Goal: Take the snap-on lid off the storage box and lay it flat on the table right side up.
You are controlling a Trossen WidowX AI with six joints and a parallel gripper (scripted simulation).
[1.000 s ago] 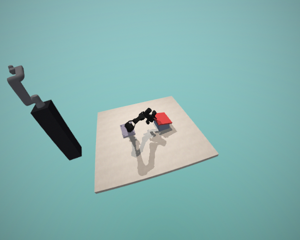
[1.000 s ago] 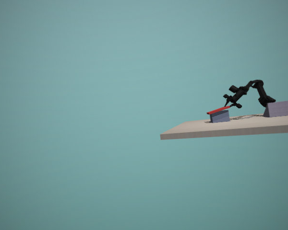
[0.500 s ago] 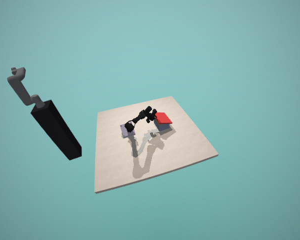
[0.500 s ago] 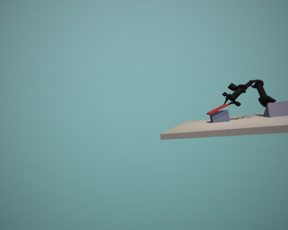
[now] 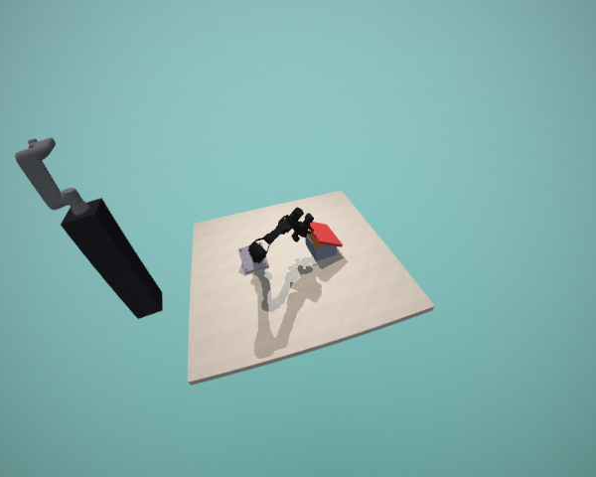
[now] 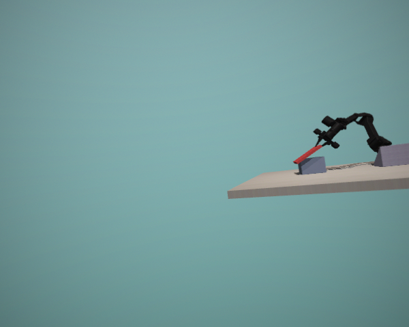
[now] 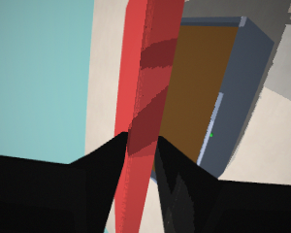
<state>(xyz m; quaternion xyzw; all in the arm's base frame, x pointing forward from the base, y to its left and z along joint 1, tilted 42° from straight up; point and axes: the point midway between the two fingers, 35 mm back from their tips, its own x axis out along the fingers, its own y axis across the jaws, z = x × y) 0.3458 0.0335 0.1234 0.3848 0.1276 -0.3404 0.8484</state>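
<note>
The red lid is 7 cm ahead of my gripper tip and 4 cm below it. The rest, counted from my gripper tip: storage box: 12 cm below, 5 cm ahead.
</note>
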